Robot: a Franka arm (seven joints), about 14 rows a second.
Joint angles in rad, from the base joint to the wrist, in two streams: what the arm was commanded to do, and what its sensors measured. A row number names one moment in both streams.
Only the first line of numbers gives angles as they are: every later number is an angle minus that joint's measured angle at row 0.
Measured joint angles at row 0:
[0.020, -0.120, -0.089, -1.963, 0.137, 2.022, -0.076]
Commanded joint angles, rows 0 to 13:
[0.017, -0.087, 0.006, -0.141, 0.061, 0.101, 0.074]
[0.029, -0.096, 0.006, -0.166, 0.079, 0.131, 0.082]
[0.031, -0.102, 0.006, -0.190, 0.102, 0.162, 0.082]
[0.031, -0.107, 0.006, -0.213, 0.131, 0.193, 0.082]
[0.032, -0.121, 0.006, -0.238, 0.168, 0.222, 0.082]
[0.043, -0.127, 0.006, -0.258, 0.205, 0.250, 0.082]
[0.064, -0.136, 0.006, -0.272, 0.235, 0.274, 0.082]
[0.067, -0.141, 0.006, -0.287, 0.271, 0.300, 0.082]
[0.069, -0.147, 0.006, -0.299, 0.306, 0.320, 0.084]
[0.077, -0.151, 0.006, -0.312, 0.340, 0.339, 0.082]
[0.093, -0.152, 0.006, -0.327, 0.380, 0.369, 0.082]
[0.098, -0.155, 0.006, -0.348, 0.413, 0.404, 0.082]
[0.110, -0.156, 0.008, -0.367, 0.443, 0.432, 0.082]
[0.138, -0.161, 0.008, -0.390, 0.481, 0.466, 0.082]
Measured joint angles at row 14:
[0.101, -0.123, 0.007, -0.318, 0.415, 0.395, 0.073]
